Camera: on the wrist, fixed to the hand. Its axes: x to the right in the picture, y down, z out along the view.
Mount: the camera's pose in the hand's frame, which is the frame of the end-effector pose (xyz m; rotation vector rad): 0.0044 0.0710 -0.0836 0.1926 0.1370 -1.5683
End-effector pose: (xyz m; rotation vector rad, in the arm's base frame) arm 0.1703 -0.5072 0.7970 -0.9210 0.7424 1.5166
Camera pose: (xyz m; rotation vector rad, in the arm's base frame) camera 0.1121 -0.5871 0.7493 -1.0219 0.0765 -0.0017
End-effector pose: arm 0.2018 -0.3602 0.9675 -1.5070 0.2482 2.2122
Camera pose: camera 0.2378 -0.4543 0.9239 -1.0359 -0.5184 0.7889
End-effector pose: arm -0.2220 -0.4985 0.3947 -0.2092 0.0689 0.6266
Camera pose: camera -0.2603 -0.4579 0.3002 -0.0686 0.0752 -0.9552
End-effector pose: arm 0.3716 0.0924 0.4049 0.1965 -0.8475 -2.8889
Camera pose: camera 0.3864 -0.0117 0.3734 -0.7072 0.5288 1.5791
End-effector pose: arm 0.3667 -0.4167 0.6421 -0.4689 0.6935 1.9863
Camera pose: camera 0.3059 -0.4952 0.5953 -0.7093 0.3374 0.4131
